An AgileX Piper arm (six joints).
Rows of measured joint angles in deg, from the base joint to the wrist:
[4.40 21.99 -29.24 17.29 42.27 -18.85]
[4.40 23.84 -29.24 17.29 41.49 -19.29]
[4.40 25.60 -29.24 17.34 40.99 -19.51]
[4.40 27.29 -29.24 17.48 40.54 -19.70]
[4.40 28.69 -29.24 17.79 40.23 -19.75]
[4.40 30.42 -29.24 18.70 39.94 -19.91]
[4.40 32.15 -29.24 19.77 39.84 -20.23]
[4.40 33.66 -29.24 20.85 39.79 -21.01]
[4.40 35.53 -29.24 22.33 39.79 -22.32]
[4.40 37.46 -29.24 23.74 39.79 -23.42]
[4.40 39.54 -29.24 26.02 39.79 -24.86]
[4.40 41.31 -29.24 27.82 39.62 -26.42]
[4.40 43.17 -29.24 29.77 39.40 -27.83]
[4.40 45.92 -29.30 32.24 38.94 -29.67]
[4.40 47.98 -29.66 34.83 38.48 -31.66]
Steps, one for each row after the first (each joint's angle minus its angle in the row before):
[0.00 1.85 0.00 0.00 -0.78 -0.44]
[0.00 1.76 0.00 0.05 -0.50 -0.22]
[0.00 1.69 0.00 0.14 -0.45 -0.19]
[0.00 1.40 0.00 0.31 -0.31 -0.05]
[0.00 1.73 0.00 0.91 -0.29 -0.16]
[0.00 1.73 0.00 1.07 -0.10 -0.32]
[0.00 1.51 0.00 1.08 -0.05 -0.78]
[0.00 1.87 0.00 1.48 0.00 -1.31]
[0.00 1.93 0.00 1.41 0.00 -1.10]
[0.00 2.08 0.00 2.28 0.00 -1.44]
[0.00 1.77 0.00 1.80 -0.17 -1.56]
[0.00 1.86 0.00 1.95 -0.22 -1.41]
[0.00 2.75 -0.06 2.47 -0.46 -1.84]
[0.00 2.06 -0.36 2.59 -0.46 -1.99]

